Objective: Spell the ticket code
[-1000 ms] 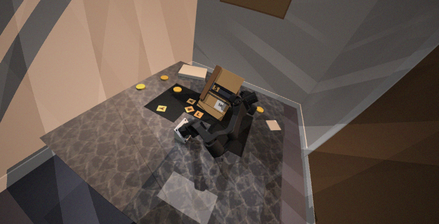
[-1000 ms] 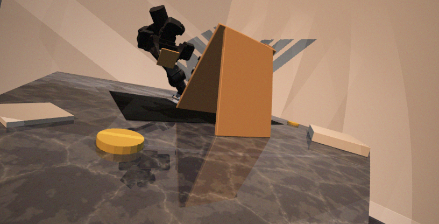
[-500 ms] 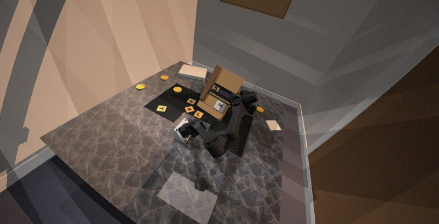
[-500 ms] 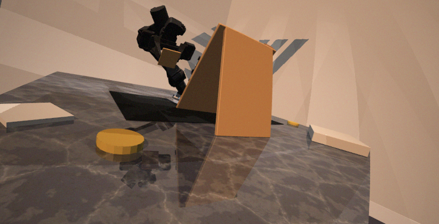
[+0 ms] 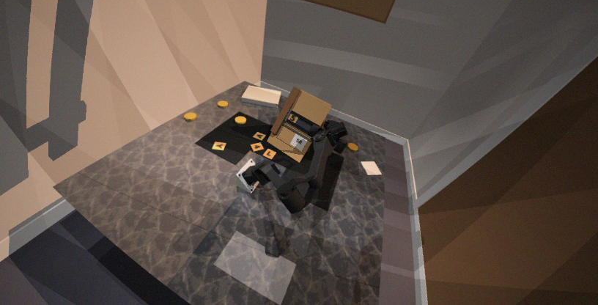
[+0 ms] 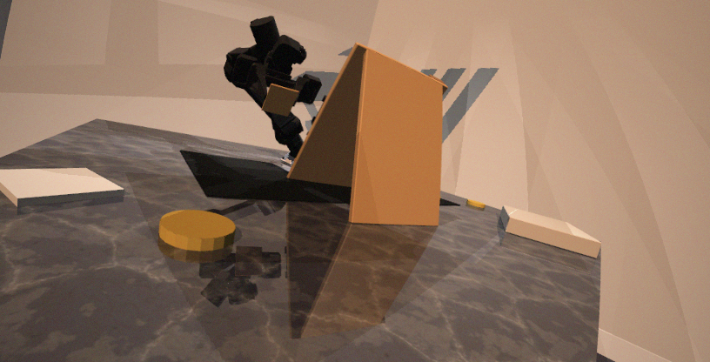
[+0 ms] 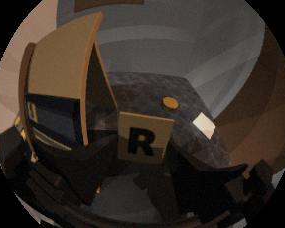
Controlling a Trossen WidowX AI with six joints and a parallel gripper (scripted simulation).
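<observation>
Now: gripper tip 3 cm past the white ticket, 15 cm to the right of it and 8 cm above it. Round my gripper tip: black mat: 14 cm behind, 25 cm to the left, 16 cm below; then pale flat box: 32 cm ahead, 65 cm to the left, 15 cm below; then pale card: 13 cm ahead, 29 cm to the right, 16 cm below.
</observation>
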